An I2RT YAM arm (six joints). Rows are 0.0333 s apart.
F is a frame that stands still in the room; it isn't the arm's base.
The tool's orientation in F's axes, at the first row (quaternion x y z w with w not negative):
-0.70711 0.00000 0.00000 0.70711
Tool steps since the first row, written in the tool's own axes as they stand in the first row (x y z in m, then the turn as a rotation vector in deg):
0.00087 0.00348 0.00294 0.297 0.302 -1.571
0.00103 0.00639 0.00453 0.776 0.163 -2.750
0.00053 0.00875 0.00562 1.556 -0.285 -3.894
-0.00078 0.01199 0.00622 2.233 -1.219 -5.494
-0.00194 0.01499 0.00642 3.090 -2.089 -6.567
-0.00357 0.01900 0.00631 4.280 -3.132 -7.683
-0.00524 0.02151 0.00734 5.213 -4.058 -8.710
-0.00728 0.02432 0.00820 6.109 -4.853 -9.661
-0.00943 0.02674 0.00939 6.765 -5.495 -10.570
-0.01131 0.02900 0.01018 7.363 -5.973 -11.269
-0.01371 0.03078 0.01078 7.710 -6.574 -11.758
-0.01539 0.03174 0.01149 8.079 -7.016 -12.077
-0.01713 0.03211 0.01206 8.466 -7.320 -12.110
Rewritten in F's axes. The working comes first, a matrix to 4 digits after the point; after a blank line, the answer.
The tool's axes in the first row as the columns of a matrix, in F's axes (used below as rounded here):
1.0000 0.0000 0.0000
0.0000 0.0000 1.0000
0.0000 -1.0000 0.0000

0.00087 0.00294 -0.00348 0.297 -1.571 -0.302
0.00103 0.00453 -0.00639 0.776 -2.750 -0.163
0.00053 0.00562 -0.00875 1.556 -3.894 0.285
-0.00078 0.00622 -0.01199 2.233 -5.494 1.219
-0.00194 0.00642 -0.01499 3.090 -6.567 2.089
-0.00357 0.00631 -0.01900 4.280 -7.683 3.132
-0.00524 0.00734 -0.02151 5.213 -8.710 4.058
-0.00728 0.00820 -0.02432 6.109 -9.661 4.853
-0.00943 0.00939 -0.02674 6.765 -10.570 5.495
-0.01131 0.01018 -0.02900 7.363 -11.269 5.973
-0.01371 0.01078 -0.03078 7.710 -11.758 6.574
-0.01539 0.01149 -0.03174 8.079 -12.077 7.016
-0.01713 0.01206 -0.03211 8.466 -12.110 7.320

